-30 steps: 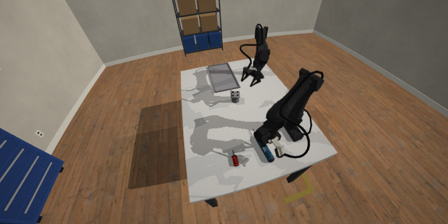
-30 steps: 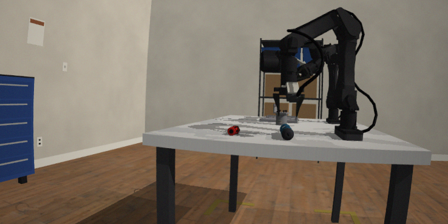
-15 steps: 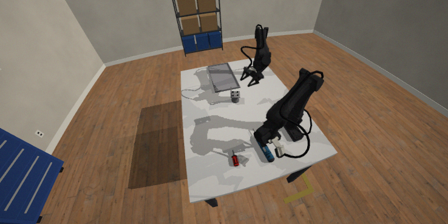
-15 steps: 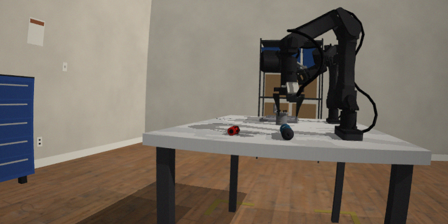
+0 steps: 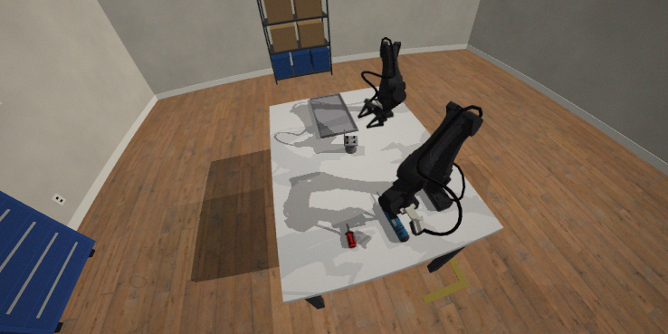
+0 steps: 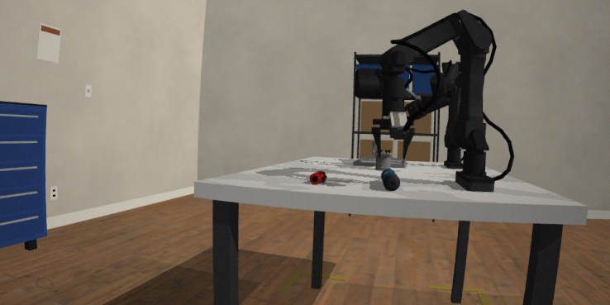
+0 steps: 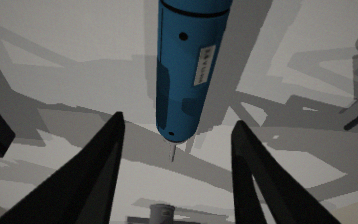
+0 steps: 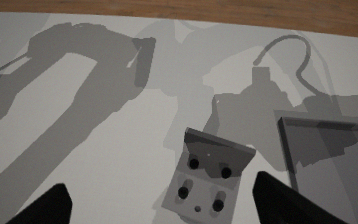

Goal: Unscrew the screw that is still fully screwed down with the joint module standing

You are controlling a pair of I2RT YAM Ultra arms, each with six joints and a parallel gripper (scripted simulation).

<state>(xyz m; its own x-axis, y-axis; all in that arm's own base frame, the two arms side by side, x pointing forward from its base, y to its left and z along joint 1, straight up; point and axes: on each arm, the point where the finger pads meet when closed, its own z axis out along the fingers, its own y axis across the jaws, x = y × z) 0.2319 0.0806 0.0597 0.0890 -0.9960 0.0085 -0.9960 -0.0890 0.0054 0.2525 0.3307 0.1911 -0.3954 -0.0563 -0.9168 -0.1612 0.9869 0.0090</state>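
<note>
Now: the grey bracket 130 mm below my right hand, 50 mm ahead of it and 30 mm to the right of it. Round my right hand: bit (290 mm to the left, 180 mm below, 10 mm ahead); then flat grey tray (370 mm to the right, 200 mm below, 90 mm ahead); then joint module (170 mm below, 50 mm ahead, 30 mm to the right).
</note>
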